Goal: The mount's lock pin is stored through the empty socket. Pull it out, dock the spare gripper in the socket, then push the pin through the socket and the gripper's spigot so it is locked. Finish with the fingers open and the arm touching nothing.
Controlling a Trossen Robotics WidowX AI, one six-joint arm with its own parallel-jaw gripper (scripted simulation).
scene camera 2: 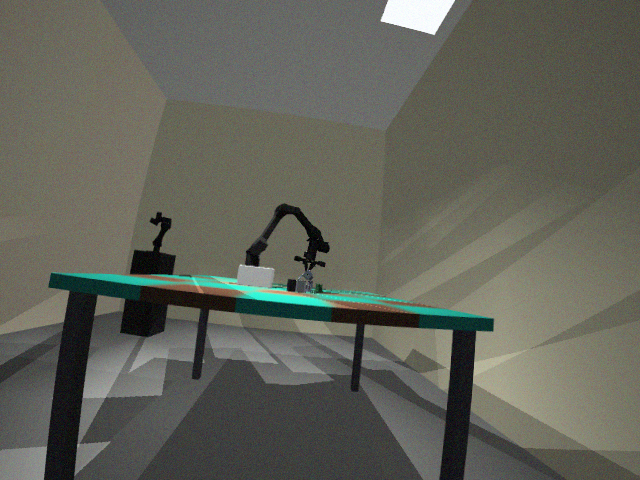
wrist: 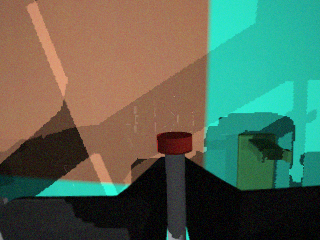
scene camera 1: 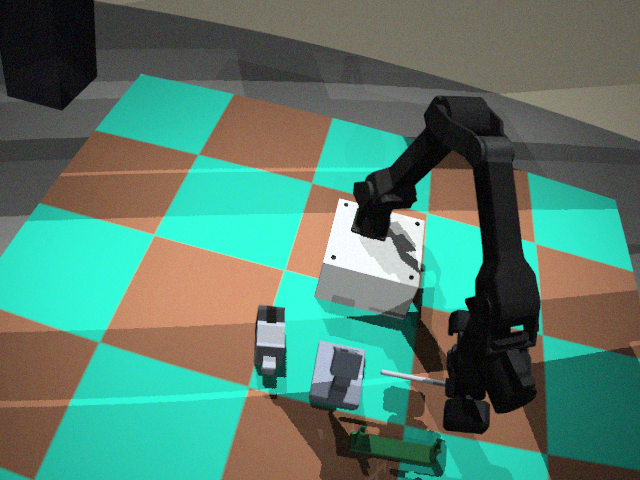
Scene:
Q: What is my gripper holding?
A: A lock pin.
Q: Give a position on a grey socket mount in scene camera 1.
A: At 337,377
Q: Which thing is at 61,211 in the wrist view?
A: My gripper.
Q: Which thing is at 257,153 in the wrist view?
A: A green holder.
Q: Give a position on a spare gripper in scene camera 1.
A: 269,349

